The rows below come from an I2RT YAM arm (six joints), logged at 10 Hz.
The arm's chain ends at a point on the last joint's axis. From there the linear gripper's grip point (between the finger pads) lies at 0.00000 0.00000 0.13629 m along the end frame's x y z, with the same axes.
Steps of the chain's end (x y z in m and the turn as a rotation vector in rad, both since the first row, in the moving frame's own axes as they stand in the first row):
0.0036, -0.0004, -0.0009, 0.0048, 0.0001, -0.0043
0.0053, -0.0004, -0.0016, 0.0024, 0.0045, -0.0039
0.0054, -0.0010, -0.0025, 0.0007, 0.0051, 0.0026
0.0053, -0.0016, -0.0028, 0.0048, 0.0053, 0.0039
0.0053, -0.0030, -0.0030, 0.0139, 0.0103, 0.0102
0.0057, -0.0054, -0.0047, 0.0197, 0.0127, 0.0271
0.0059, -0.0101, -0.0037, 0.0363, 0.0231, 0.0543
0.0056, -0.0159, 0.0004, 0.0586, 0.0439, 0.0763
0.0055, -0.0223, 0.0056, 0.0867, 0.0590, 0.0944
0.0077, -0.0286, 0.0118, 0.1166, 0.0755, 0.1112
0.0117, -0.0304, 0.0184, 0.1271, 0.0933, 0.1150
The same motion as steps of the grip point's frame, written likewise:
0.0036, -0.0011, -0.0009, 0.0048, 0.0001, -0.0043
0.0059, -0.0007, -0.0016, 0.0024, 0.0045, -0.0039
0.0061, -0.0011, -0.0025, 0.0007, 0.0051, 0.0026
0.0060, -0.0023, -0.0028, 0.0048, 0.0053, 0.0039
0.0067, -0.0049, -0.0030, 0.0139, 0.0103, 0.0102
0.0075, -0.0081, -0.0047, 0.0197, 0.0127, 0.0271
0.0092, -0.0150, -0.0038, 0.0363, 0.0231, 0.0543
0.0119, -0.0236, 0.0000, 0.0586, 0.0439, 0.0763
0.0141, -0.0337, 0.0049, 0.0867, 0.0590, 0.0944
0.0188, -0.0438, 0.0105, 0.1166, 0.0755, 0.1112
0.0253, -0.0469, 0.0167, 0.1271, 0.0933, 0.1150

